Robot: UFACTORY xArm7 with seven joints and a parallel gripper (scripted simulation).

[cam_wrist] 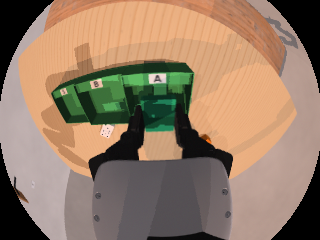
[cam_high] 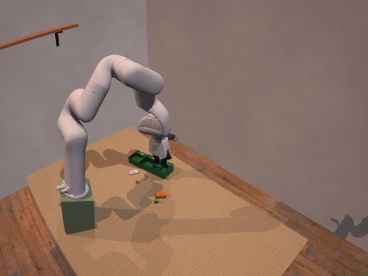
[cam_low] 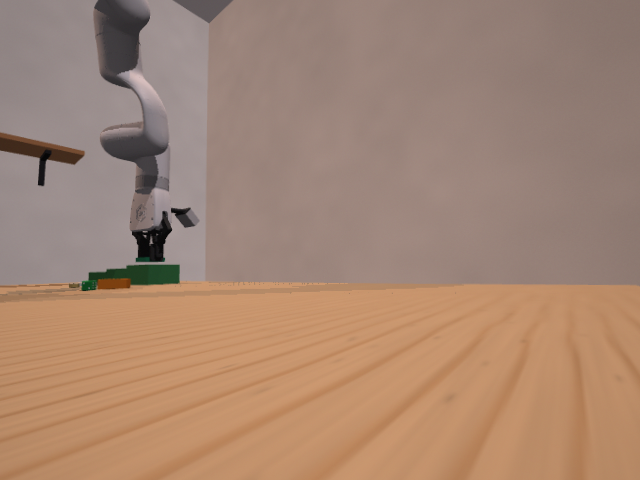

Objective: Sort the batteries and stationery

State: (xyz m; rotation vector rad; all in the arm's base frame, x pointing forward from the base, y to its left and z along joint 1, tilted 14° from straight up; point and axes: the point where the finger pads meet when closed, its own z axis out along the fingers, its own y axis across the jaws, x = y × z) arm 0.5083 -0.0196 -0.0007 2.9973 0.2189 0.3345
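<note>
Right now the orange block is 140 mm behind my hand, 120 mm to the right of it and 70 mm below it. The rest, counted from my hand: white flat thing: 110 mm to the left, 100 mm behind, 70 mm below; then tray: 80 mm to the left, 50 mm below; then flat green block: 20 mm below.
</note>
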